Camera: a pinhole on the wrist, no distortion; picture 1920 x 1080 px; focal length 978.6 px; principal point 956.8 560.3 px. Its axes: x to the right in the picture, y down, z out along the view. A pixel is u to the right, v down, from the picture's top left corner.
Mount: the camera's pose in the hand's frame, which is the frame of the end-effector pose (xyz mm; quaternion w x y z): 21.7 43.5 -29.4 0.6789 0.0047 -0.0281 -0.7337
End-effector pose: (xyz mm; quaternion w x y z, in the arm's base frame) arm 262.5 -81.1 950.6 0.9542 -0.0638 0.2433 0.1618
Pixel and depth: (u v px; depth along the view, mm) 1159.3 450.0 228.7
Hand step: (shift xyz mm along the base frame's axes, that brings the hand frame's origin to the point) 71.3 40.9 182.4
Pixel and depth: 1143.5 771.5 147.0
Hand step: 83.8 53.5 82.2
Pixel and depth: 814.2 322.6 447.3
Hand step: 52.7 178.3 401.6
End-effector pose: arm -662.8 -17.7 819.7 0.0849 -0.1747 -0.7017 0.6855
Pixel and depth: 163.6 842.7 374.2
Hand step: -202.6 -267.9 -379.5
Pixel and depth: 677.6 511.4 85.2
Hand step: -24.8 -45.4 -74.8
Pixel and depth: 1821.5 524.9 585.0
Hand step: -201.1 -554.8 427.7
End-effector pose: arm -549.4 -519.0 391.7 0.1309 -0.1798 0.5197 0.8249
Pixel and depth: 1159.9 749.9 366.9
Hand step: -108.0 322.6 84.8
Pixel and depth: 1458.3 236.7 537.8
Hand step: 179.8 537.9 126.6
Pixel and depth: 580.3 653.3 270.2
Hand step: -139.5 151.1 200.7
